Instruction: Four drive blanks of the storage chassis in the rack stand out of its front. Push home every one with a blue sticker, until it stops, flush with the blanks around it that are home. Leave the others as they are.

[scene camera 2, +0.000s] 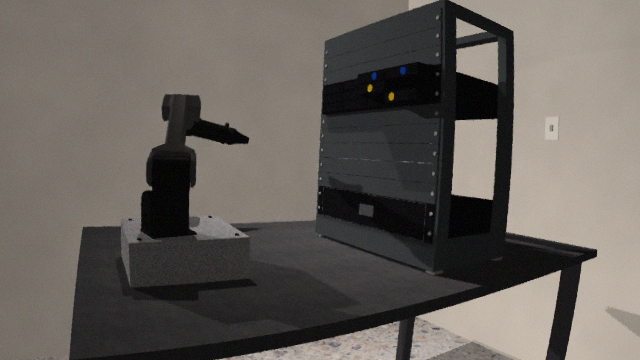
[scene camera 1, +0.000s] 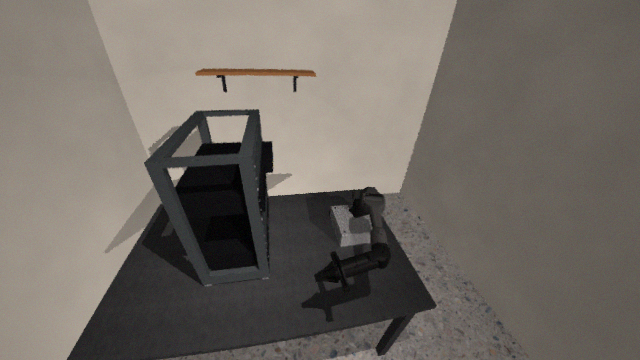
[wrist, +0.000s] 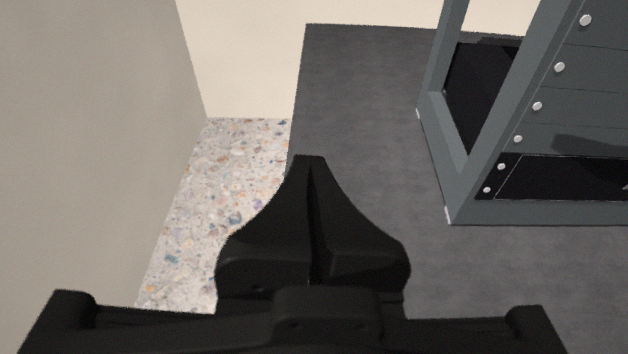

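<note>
The rack [scene camera 1: 251, 210] [scene camera 2: 445, 165] [wrist: 511, 107] holds the dark storage chassis [scene camera 2: 341, 100] in its upper part. In scene camera 2, one blank with a blue sticker [scene camera 2: 374, 76] and another with a blue sticker [scene camera 2: 403, 70], to its right, stand out of the chassis's upper part. A blank with a yellow sticker [scene camera 2: 370, 88] and another with a yellow sticker [scene camera 2: 391, 96] are lower down. In scene camera 1 a dark block of blanks [scene camera 1: 268, 157] juts from the rack's front. My gripper [scene camera 1: 318, 276] [scene camera 2: 247, 140] [wrist: 307, 173] is shut and empty, in the air well away from the rack.
The rack stands on the dark table [scene camera 1: 165, 320] [scene camera 2: 300, 300] [wrist: 360, 90]. A lower dark unit [scene camera 2: 340, 202] [wrist: 565, 181] sits near the rack's base. The arm stands on a speckled block [scene camera 1: 345, 227] [scene camera 2: 190, 262]. An orange shelf [scene camera 1: 255, 73] hangs on the wall.
</note>
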